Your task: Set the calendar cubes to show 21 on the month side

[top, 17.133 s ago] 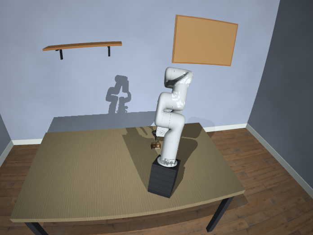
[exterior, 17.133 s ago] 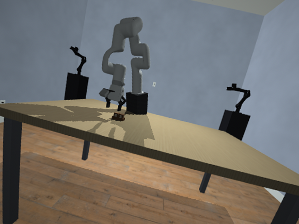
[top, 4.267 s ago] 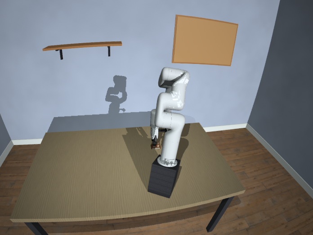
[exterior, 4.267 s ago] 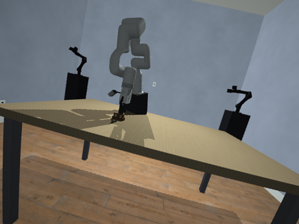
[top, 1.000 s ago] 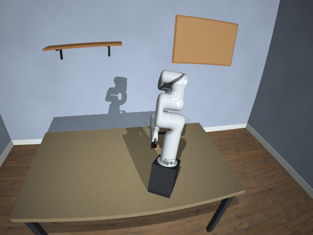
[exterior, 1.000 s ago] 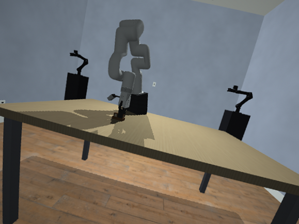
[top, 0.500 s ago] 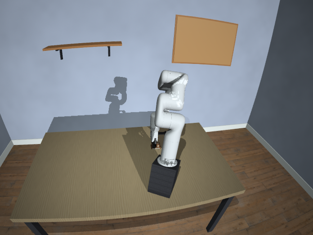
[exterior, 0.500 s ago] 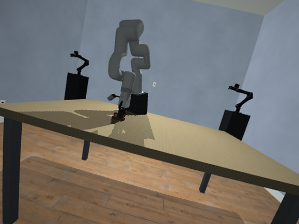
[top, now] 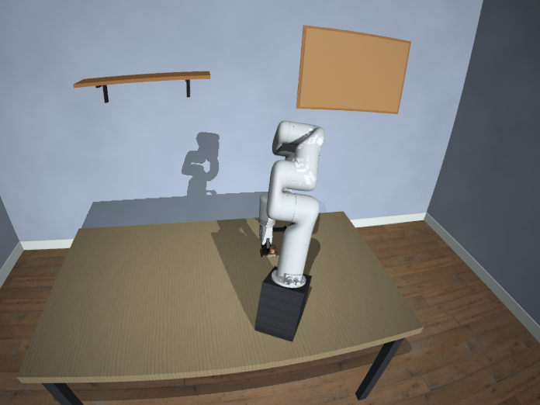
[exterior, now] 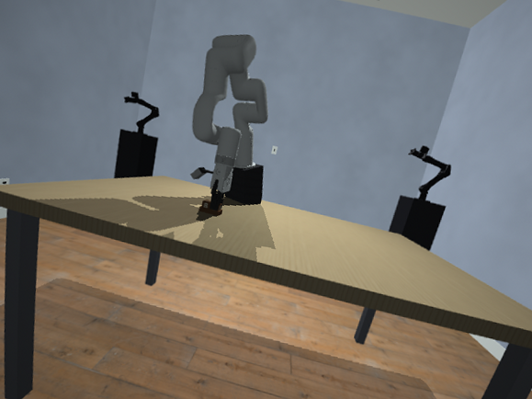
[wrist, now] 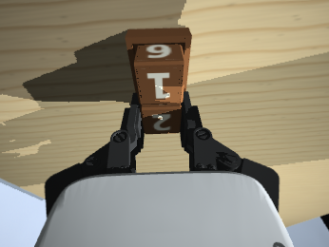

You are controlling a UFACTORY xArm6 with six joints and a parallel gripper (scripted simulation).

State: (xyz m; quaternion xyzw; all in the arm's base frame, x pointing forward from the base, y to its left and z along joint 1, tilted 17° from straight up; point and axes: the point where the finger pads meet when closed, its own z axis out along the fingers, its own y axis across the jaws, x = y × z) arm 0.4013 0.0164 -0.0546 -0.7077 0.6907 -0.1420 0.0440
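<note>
The brown wooden tray is 30 mm below my hand and 20 mm to the right of it.
</note>
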